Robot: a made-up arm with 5 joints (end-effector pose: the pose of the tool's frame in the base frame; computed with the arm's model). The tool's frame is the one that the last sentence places.
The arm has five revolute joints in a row. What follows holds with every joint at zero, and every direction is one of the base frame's. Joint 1 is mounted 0.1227 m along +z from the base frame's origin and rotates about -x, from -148.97 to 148.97 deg. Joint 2 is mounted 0.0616 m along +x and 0.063 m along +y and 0.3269 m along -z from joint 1 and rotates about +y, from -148.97 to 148.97 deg. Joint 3 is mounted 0.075 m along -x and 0.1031 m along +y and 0.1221 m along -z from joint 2 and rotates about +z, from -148.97 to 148.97 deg. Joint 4 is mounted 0.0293 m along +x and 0.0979 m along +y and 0.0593 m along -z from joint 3 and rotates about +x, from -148.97 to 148.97 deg. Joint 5 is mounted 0.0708 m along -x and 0.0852 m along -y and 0.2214 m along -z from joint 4 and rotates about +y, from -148.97 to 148.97 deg. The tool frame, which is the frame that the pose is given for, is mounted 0.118 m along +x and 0.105 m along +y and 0.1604 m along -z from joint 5; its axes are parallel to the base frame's.
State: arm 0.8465 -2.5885 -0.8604 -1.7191 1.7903
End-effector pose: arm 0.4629 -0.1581 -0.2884 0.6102 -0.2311 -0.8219
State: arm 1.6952 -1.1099 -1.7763 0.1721 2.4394
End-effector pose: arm 0.4278 -0.4203 -0.1939 0.1895 0.7805 -0.2319
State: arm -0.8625 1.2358 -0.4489 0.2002 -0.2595
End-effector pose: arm -0.3908 0.6400 -0.0509 0.6186 1.0452 -0.0548
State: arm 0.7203 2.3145 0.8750 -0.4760 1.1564
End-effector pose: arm -0.2582 0.0941 0.2051 -0.1845 -3.0609 -0.3710
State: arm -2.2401 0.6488 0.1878 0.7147 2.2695
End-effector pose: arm -0.4203 0.0633 0.6400 -0.4103 -0.3601 -2.8334
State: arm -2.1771 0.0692 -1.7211 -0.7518 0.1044
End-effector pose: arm -0.2095 0.5757 0.6813 1.0015 1.9149 -0.0900
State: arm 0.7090 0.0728 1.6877 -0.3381 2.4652
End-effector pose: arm -0.0709 -0.4897 -0.3356 -2.4176 1.8625 -0.1499
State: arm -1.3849 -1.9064 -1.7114 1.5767 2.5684
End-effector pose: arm 0.1465 0.1469 0.4580 1.2495 -1.8264 0.7820
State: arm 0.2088 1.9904 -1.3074 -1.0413 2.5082
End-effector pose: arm -0.1267 0.3604 -0.0161 0.3930 -0.6278 1.4399
